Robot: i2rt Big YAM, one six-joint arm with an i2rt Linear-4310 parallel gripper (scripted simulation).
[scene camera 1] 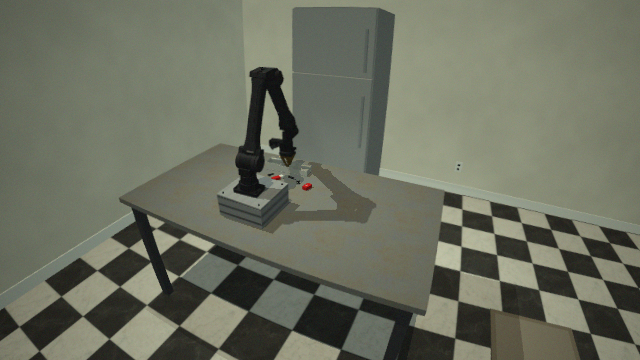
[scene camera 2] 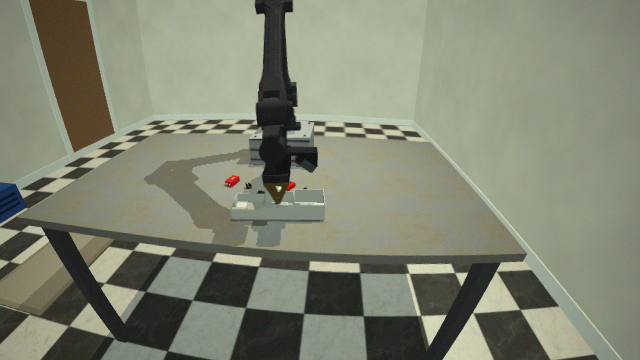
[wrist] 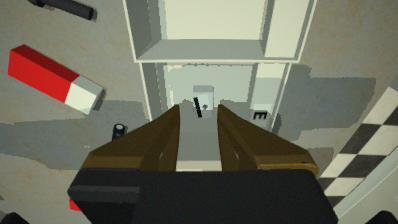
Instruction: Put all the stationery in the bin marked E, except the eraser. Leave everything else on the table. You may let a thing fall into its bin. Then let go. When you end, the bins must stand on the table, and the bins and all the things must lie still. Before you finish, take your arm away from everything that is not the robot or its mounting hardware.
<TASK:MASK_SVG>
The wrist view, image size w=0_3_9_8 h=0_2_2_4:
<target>gripper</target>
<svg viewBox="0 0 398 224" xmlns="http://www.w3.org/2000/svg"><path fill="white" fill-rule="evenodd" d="M0 224L30 224L15 212L6 214ZM398 220L391 212L382 210L365 224L398 224ZM339 221L316 179L319 168L309 151L242 119L222 104L218 104L217 113L218 142L222 170L238 170L240 167L240 170L245 171L176 171L180 136L179 105L174 105L158 118L91 151L67 190L69 197L92 224L338 224Z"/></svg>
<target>white bin row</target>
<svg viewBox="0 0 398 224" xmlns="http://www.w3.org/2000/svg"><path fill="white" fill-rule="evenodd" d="M123 0L134 63L139 63L150 121L158 118L174 105L179 105L180 136L176 171L222 170L217 128L218 104L224 105L239 117L272 132L291 64L299 63L317 0ZM193 85L213 85L212 119L194 120Z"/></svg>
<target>red item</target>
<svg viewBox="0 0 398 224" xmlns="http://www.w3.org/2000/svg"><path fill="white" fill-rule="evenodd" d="M10 50L8 75L85 114L89 114L96 105L103 87L26 45Z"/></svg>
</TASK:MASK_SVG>
